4 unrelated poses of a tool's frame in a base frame.
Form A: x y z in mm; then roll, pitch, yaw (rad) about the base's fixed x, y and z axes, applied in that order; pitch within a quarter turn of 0, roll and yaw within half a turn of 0.
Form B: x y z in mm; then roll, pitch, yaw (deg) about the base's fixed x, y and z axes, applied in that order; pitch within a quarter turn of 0, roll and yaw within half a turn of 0. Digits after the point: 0 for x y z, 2 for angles.
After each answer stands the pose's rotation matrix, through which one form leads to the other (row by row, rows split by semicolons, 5 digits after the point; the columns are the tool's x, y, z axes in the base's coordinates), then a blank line. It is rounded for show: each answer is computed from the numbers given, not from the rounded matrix.
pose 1, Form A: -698 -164 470 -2.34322 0.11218 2.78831
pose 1, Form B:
-698 -164 470 -134.26 6.43 159.76
-0.93234 0.31668 -0.17450; 0.34380 0.62703 -0.69902; -0.11194 -0.71172 -0.69349

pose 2, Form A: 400 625 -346 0.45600 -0.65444 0.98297
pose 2, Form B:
400 625 -346 26.13 -37.50 56.32
0.43998 -0.89577 0.06337; 0.66022 0.27483 -0.69899; 0.60872 0.34938 0.71232

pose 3, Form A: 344 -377 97 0.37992 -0.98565 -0.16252
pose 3, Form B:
344 -377 97 21.77 -56.47 -9.31
0.54504 -0.15481 -0.82399; -0.08937 0.96648 -0.24069; 0.83363 0.20483 0.51294

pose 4, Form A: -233 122 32 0.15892 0.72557 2.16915
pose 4, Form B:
-233 122 32 9.11 41.57 124.28
-0.42140 -0.87500 -0.23831; 0.61815 -0.46942 0.63051; -0.66356 0.11839 0.73869

